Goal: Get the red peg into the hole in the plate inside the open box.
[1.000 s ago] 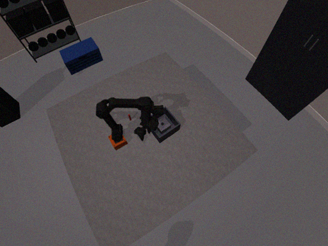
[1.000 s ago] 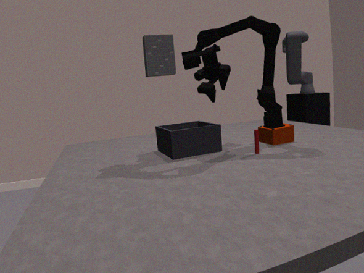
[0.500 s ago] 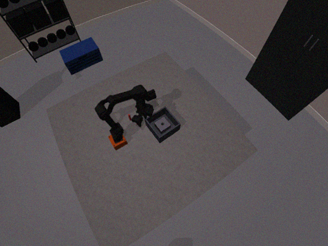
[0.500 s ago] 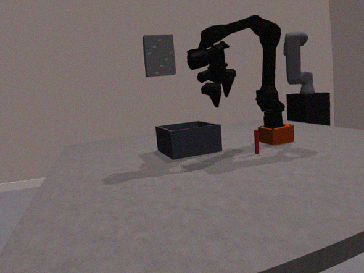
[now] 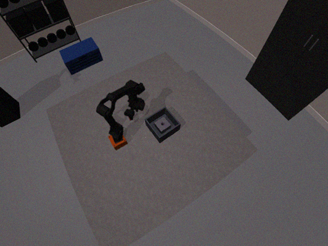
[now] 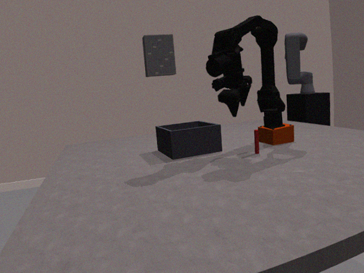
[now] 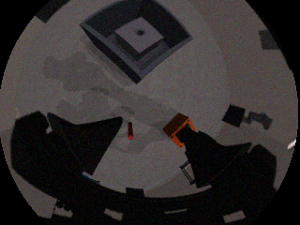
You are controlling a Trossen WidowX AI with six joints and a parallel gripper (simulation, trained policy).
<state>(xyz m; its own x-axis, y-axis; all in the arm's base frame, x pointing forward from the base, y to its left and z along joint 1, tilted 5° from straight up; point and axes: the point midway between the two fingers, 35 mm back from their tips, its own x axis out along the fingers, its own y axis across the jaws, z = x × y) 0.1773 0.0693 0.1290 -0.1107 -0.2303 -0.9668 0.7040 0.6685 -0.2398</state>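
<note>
Now: gripper tip 3 cm past the red peg, 7 cm to the right of it and 10 cm above it. The rest, counted from my gripper tip: light plate 16 cm ahead, 12 cm to the right, 10 cm below; dark box 16 cm ahead, 12 cm to the right, 12 cm below.
</note>
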